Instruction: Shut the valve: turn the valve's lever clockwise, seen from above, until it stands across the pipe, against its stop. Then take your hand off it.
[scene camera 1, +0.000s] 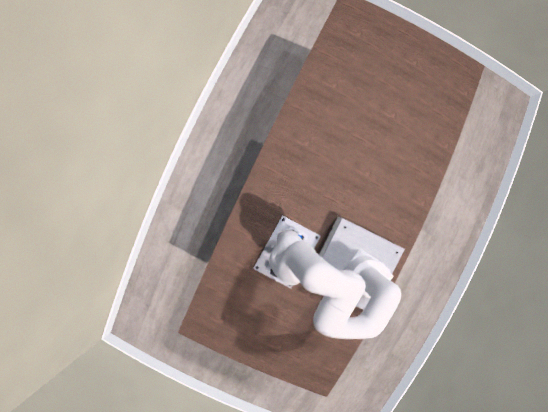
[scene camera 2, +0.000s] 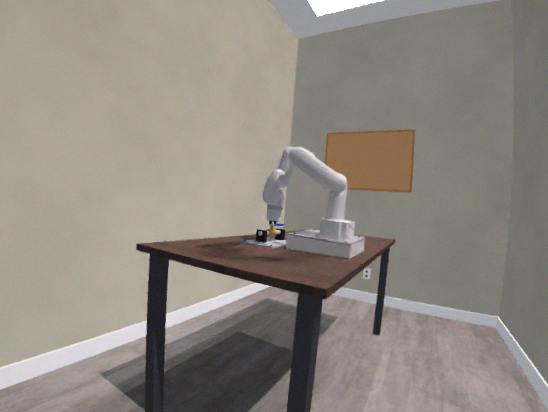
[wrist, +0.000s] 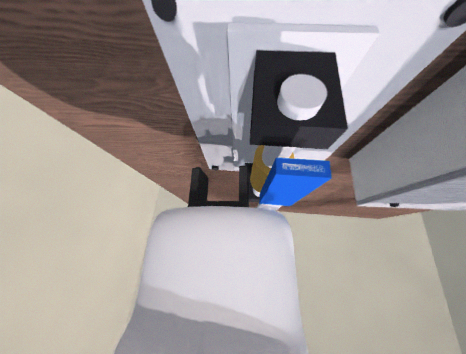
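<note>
The valve's blue lever (scene camera 1: 301, 236) (scene camera 2: 279, 225) (wrist: 300, 182) stands slanted to the pipe, neither along it nor fully across; in the wrist view its free end points up and right. The yellow valve body (scene camera 2: 272, 232) (wrist: 258, 170) is partly hidden beneath it. A black block (scene camera 2: 261, 235) (wrist: 267, 75) holds a white pipe end (wrist: 302, 95). My gripper (scene camera 2: 272, 223) (wrist: 221, 187) is open, low beside the valve, with the lever outside its fingers, to their right in the wrist view. Whether a finger touches the lever I cannot tell. The arm hides the gripper in scene camera 1.
The valve stands on a white plate (scene camera 1: 262, 265) (wrist: 400, 15) on the brown table (scene camera 1: 380, 115) (scene camera 2: 230, 255). The arm's raised grey-white base box (scene camera 1: 372, 240) (scene camera 2: 325, 245) (wrist: 415, 140) stands close beside the plate, on the right in the wrist view.
</note>
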